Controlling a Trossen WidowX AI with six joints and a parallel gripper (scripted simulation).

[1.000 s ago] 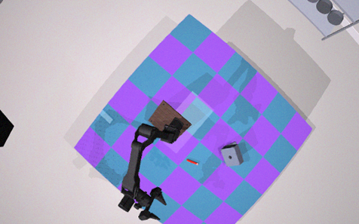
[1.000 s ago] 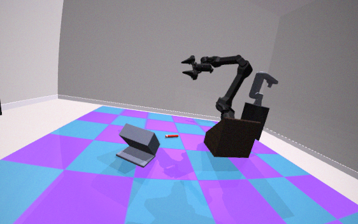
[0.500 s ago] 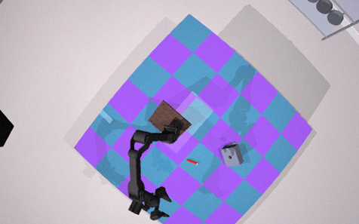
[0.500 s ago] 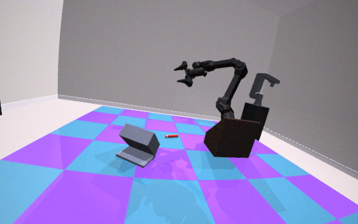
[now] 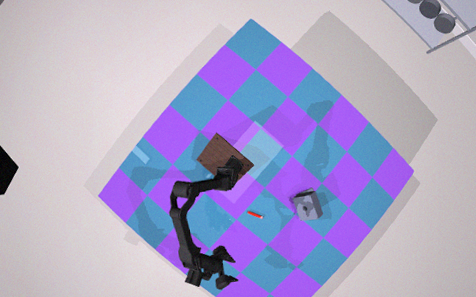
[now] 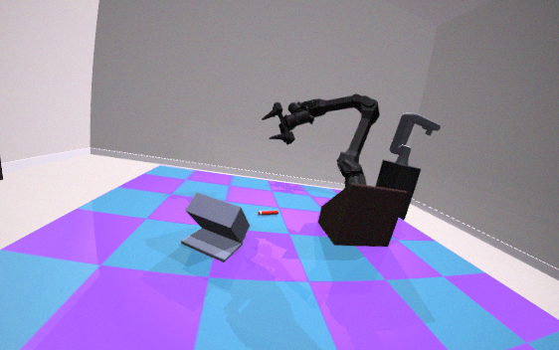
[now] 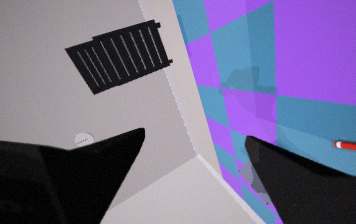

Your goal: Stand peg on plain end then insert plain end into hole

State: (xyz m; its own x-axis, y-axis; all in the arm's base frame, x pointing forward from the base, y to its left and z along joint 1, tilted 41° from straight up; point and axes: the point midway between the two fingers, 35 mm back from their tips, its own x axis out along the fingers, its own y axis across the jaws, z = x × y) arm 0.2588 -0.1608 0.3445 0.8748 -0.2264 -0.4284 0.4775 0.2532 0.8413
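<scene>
My gripper tip is 20 mm past the red peg, 200 mm to the right of it and 300 mm above it. Round my gripper tip: grey sloped panel (140 mm ahead, 400 mm to the left, 240 mm below).
</scene>
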